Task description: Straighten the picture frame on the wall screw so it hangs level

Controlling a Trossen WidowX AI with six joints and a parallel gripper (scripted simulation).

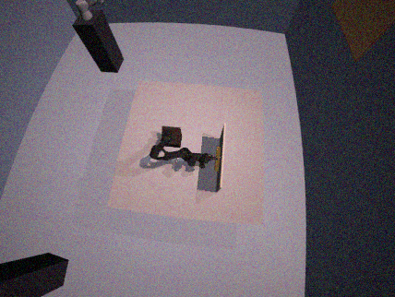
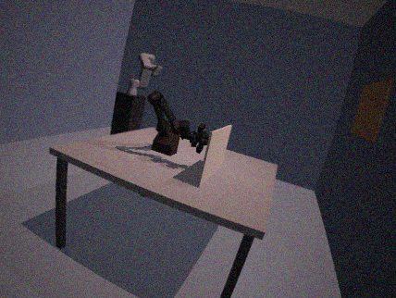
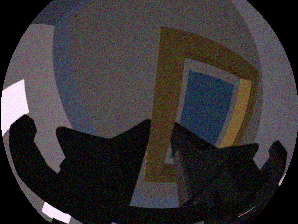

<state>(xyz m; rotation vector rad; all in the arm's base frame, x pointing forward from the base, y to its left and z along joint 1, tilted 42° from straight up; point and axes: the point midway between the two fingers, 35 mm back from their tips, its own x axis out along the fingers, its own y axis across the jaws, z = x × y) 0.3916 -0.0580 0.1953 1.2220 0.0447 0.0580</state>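
My gripper tip is 1 cm short of the picture frame, 2 cm to the right of it and 5 cm above it. The rest, counted from my gripper tip: upright wall panel (2 cm ahead, 2 cm to the left, 6 cm below).
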